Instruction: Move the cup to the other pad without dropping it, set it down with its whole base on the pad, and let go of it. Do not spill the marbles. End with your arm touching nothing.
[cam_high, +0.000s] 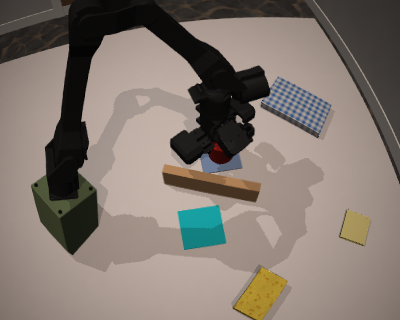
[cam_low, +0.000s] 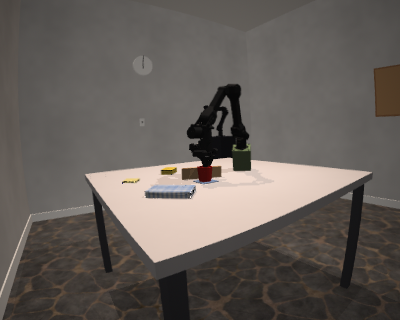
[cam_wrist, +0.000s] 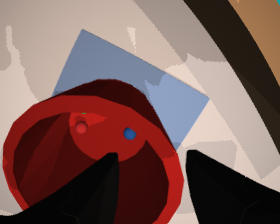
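The red cup is 70 mm below my hand, 20 mm ahead of it and 10 mm to the left of it. Round my hand: green marble (70 mm below, 40 mm ahead); red marble (70 mm below, 40 mm ahead, 20 mm to the left); blue marble (70 mm below, 10 mm to the left, 10 mm ahead).
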